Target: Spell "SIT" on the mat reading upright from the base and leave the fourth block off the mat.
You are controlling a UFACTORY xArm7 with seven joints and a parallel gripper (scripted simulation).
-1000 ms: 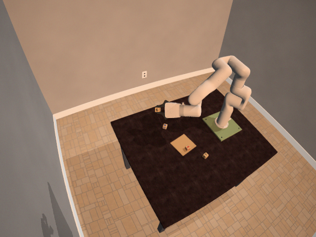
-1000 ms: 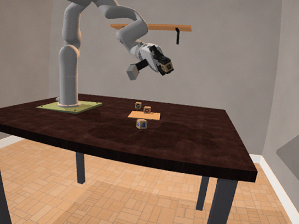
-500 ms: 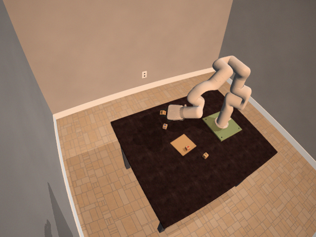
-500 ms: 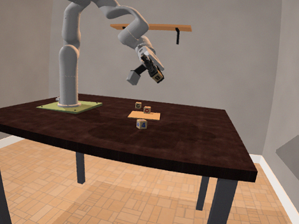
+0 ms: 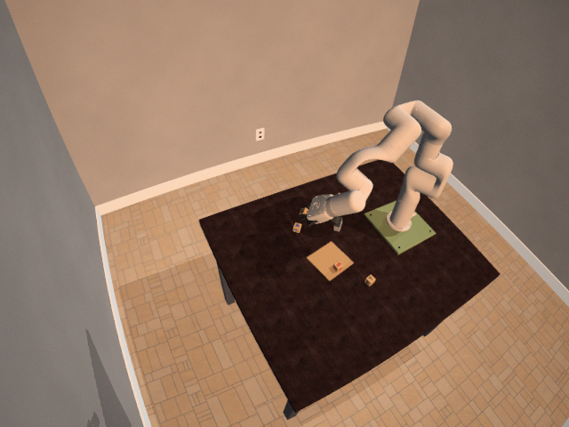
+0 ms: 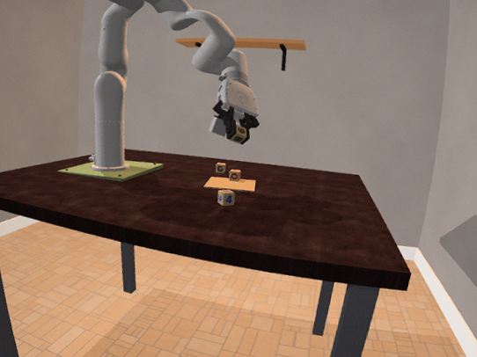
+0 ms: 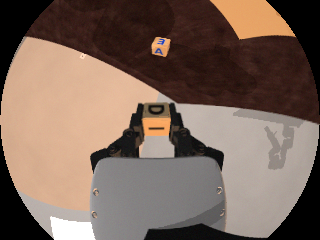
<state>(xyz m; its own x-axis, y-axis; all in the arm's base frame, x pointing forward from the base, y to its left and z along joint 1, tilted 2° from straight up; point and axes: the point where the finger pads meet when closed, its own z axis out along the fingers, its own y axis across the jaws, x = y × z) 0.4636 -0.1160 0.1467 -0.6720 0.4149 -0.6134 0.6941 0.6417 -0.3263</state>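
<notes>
Now: the tan mat 50 mm behind my hand, 150 mm to the left of it and 160 mm below it.
</notes>
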